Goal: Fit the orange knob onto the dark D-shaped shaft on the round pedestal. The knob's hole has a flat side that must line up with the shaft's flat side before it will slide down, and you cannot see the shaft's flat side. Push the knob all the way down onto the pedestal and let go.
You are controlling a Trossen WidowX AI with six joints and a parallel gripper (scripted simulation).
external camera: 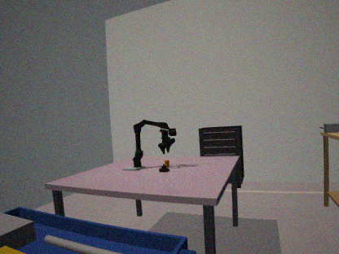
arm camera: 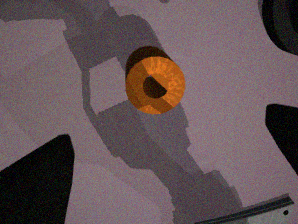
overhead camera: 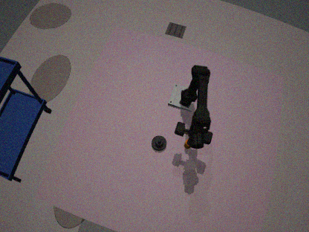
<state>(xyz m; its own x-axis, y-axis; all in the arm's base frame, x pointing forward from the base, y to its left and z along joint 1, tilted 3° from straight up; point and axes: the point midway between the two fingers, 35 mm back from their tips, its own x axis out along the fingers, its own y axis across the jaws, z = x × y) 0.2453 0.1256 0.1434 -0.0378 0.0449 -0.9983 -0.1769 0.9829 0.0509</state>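
My gripper tip is now 90 mm above the orange knob. The rest, counted from my gripper tip: dark round pedestal: 150 mm to the right, 90 mm below, 70 mm ahead.
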